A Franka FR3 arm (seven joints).
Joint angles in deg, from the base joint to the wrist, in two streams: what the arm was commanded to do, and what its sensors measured. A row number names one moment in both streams.
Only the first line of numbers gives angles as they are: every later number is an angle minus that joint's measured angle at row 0.
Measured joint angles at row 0: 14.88 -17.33 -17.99 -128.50 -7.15 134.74 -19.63
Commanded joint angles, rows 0 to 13: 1.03 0.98 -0.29 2.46 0.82 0.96 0.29; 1.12 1.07 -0.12 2.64 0.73 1.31 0.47; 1.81 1.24 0.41 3.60 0.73 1.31 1.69; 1.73 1.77 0.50 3.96 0.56 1.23 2.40; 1.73 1.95 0.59 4.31 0.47 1.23 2.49; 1.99 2.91 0.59 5.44 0.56 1.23 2.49; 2.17 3.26 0.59 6.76 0.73 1.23 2.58; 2.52 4.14 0.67 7.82 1.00 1.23 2.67; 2.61 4.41 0.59 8.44 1.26 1.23 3.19; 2.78 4.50 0.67 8.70 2.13 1.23 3.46; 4.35 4.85 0.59 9.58 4.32 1.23 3.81; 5.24 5.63 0.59 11.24 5.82 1.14 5.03; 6.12 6.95 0.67 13.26 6.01 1.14 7.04; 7.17 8.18 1.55 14.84 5.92 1.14 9.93
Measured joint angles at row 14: 4.78 5.20 0.98 9.31 4.21 0.83 5.15
